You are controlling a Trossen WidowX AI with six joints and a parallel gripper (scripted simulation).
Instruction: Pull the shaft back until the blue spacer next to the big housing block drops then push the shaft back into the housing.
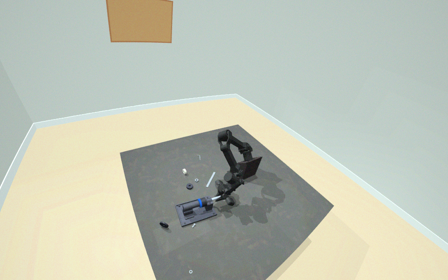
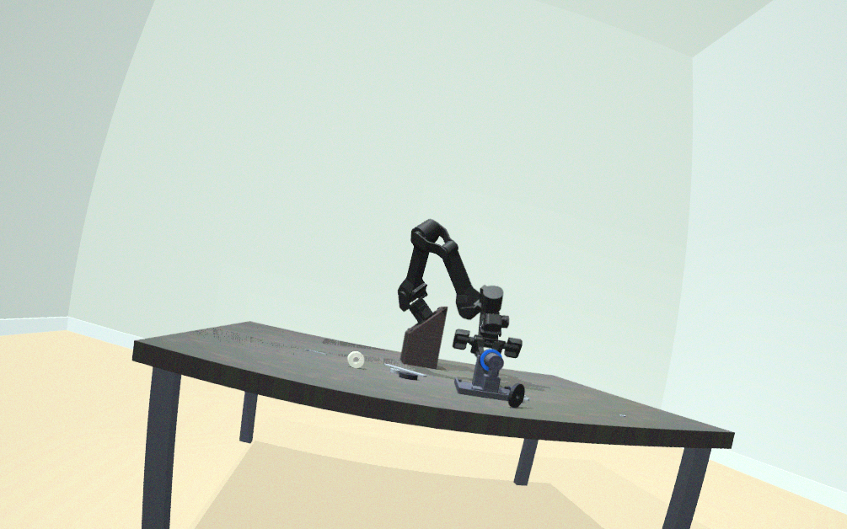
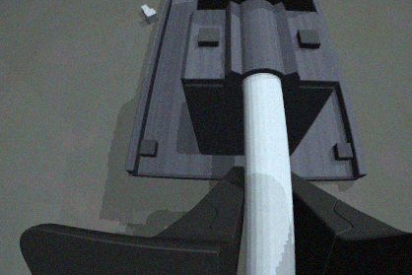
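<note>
My gripper tip is now 5 cm short of the shaft, 1 cm to the left of it and 2 cm below it. Also, from my gripper tip: blue spacer (10 cm ahead, 3 cm to the right, 2 cm above); then bolt (19 cm ahead, 4 cm to the left, 5 cm below); then black disc (34 cm ahead, 5 cm to the right, 3 cm below).
</note>
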